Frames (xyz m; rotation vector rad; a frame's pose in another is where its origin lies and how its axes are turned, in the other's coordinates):
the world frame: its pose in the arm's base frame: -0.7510 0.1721 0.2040 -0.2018 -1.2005 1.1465
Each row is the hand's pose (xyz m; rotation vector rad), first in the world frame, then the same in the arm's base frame.
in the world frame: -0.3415 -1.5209 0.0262 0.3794 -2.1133 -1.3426
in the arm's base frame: 0.1493 -0.8137 1.0091 2.2680 -2.0319 -0.1190
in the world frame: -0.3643 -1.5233 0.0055 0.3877 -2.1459 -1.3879
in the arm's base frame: 0.1693 -0.8238 0.9879 2.3156 -2.0116 -0.1782
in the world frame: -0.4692 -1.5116 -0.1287 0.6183 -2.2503 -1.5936
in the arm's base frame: 0.2795 -0.8433 0.8589 -2.5819 1.7187 0.3364
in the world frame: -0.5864 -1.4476 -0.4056 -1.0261 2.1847 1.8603
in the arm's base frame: 0.4749 -0.7877 0.6282 -2.7602 1.0167 0.5690
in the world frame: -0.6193 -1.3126 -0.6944 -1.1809 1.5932 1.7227
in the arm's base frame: 0.6311 -0.6284 0.3980 -2.7750 0.2721 0.7898
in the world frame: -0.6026 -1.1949 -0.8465 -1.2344 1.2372 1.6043
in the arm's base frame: 0.6831 -0.4964 0.2672 -2.6959 -0.1873 0.8946
